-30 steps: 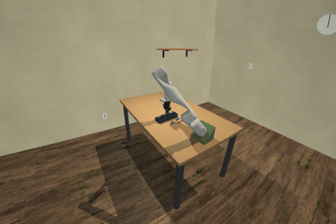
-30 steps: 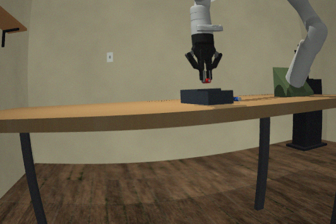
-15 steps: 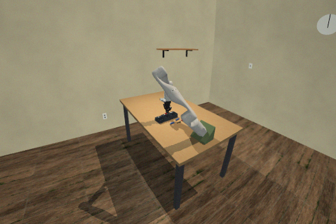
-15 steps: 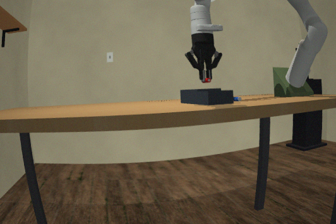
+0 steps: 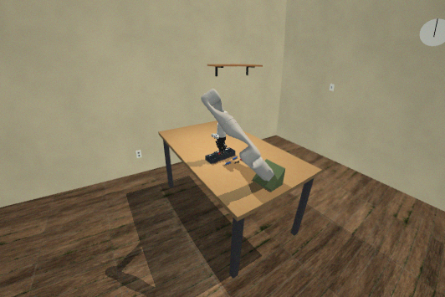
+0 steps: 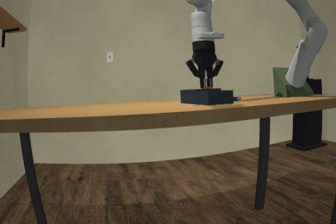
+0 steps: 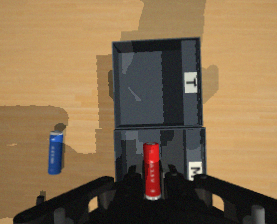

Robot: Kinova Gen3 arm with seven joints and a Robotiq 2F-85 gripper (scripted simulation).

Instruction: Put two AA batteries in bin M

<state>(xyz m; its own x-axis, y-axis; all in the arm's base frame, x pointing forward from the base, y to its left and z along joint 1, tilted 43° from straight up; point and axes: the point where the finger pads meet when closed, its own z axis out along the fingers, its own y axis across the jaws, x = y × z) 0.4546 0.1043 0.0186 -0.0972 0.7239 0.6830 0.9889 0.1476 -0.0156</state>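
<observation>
Now: hand 40 mm above the dark bin and 10 mm short of it. Round my hand: red AA battery: 130 mm to the right, 130 mm behind, 50 mm below; black screw: 130 mm behind, 80 mm to the right, 60 mm below; blue AA battery: 110 mm behind, 50 mm below.
</observation>
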